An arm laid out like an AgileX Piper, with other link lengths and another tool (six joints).
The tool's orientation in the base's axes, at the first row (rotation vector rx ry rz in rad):
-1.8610 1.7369 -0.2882
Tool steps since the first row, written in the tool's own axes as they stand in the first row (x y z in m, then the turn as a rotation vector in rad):
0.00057 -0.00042 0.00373 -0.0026 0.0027 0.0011
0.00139 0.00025 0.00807 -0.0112 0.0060 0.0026
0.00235 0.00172 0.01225 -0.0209 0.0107 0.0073
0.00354 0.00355 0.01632 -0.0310 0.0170 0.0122
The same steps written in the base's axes. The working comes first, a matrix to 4 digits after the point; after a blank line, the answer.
The tool's axes in the first row as the columns of a matrix, in the base's axes (used below as rounded here):
0.1325 -0.8429 0.5215
-0.9662 0.0076 0.2578
-0.2213 -0.5380 -0.8134

0.00237 0.00041 -0.00293 -0.0020 0.0028 -0.0018
0.00418 0.00074 -0.00701 -0.0052 0.0115 -0.0029
0.00525 0.00090 -0.01141 -0.0080 0.0222 -0.0071
0.00599 0.00081 -0.01597 -0.0121 0.0332 -0.0122

